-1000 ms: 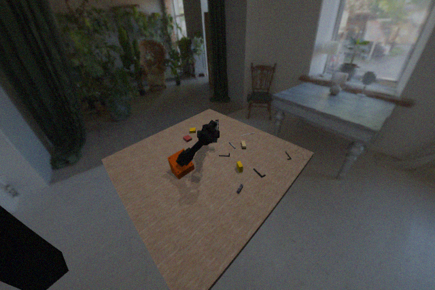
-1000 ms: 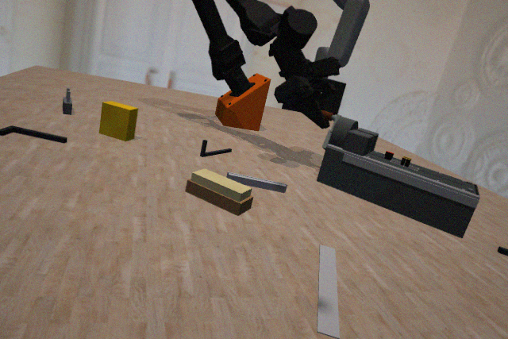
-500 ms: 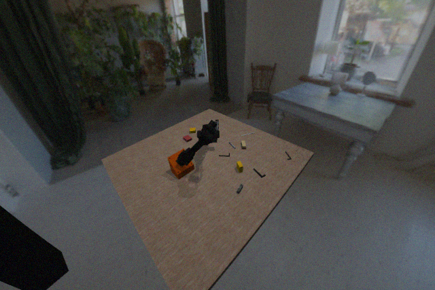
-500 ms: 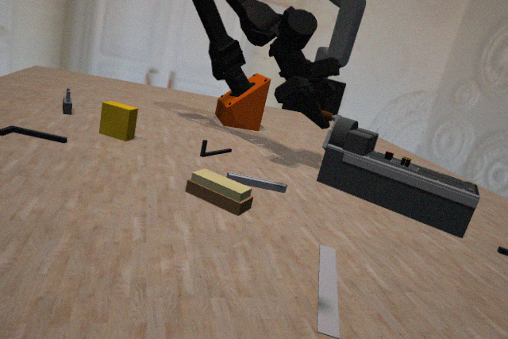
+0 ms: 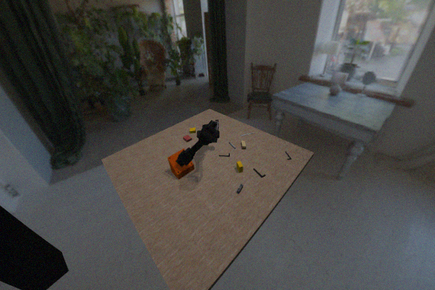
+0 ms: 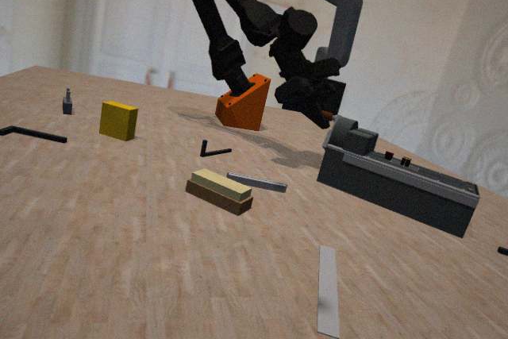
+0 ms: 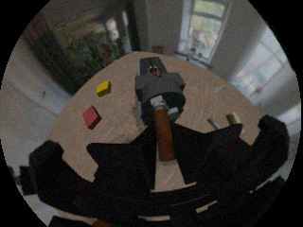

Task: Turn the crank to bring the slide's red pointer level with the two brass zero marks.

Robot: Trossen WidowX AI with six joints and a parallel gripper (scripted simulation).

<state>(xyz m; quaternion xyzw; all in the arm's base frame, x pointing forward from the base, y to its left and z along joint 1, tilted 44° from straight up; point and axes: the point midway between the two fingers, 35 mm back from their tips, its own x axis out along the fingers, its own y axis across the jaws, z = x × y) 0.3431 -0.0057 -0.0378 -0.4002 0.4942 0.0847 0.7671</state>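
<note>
The brown crank handle lies 2 cm behind my gripper tip, 1 cm to the right of it and 2 cm above it. Round my gripper tip: red pointer 12 cm ahead, 6 cm to the left, 1 cm below; red block 6 cm behind, 23 cm to the left, 8 cm below; grey bar 9 cm ahead, 18 cm to the right, 9 cm below.
</note>
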